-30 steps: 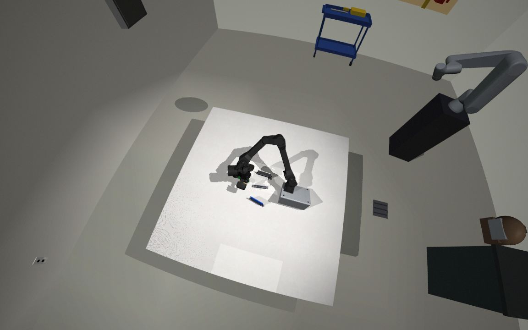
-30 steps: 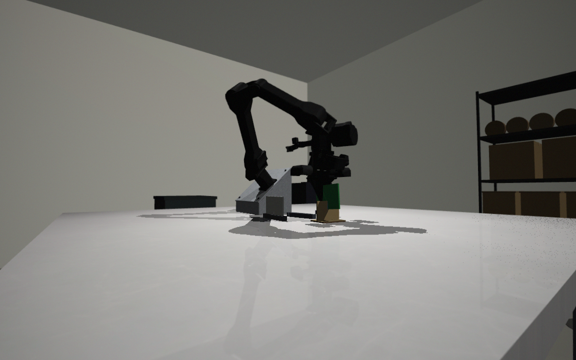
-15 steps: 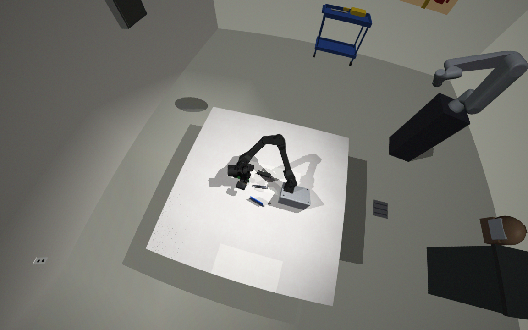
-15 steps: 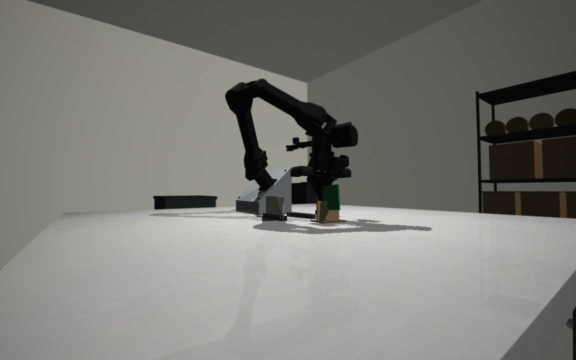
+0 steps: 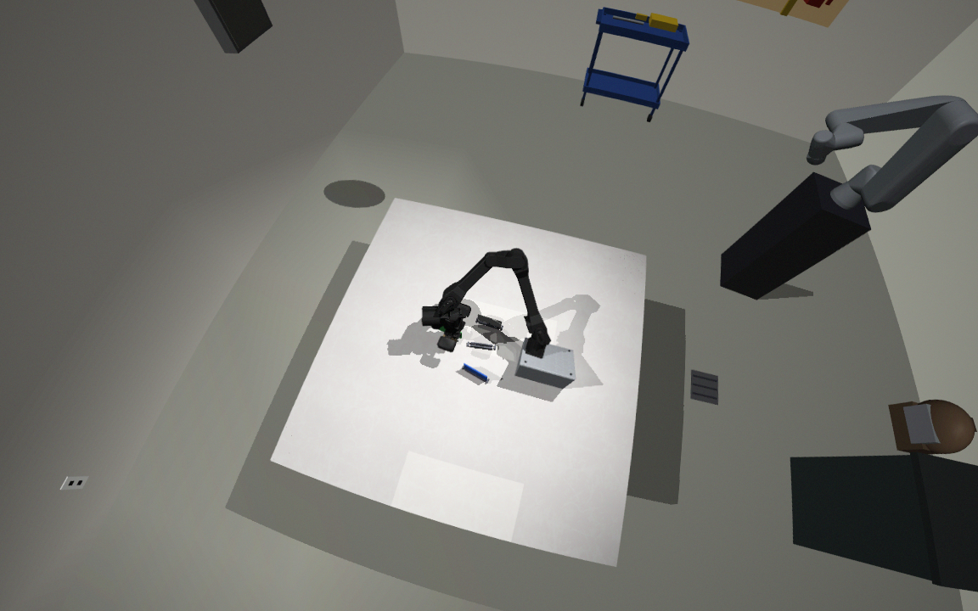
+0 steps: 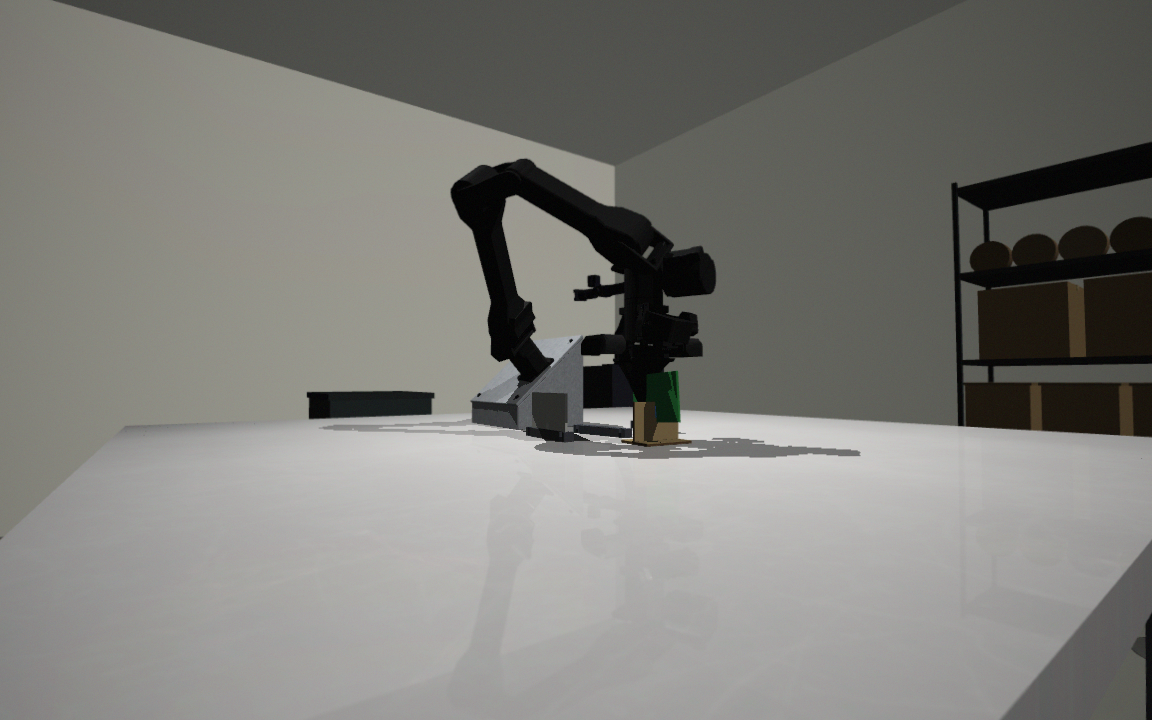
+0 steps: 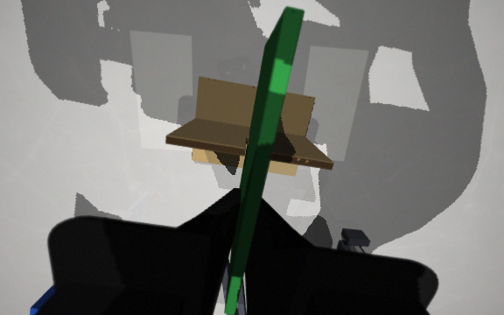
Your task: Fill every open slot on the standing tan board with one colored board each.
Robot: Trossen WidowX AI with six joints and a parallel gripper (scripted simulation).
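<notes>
Now: the tan board 3 cm below my gripper tip and 3 cm ahead of it. Also, from my gripper tip: green board 3 cm ahead, 1 cm above; then blue board 13 cm behind, 11 cm to the left, 2 cm below.
</notes>
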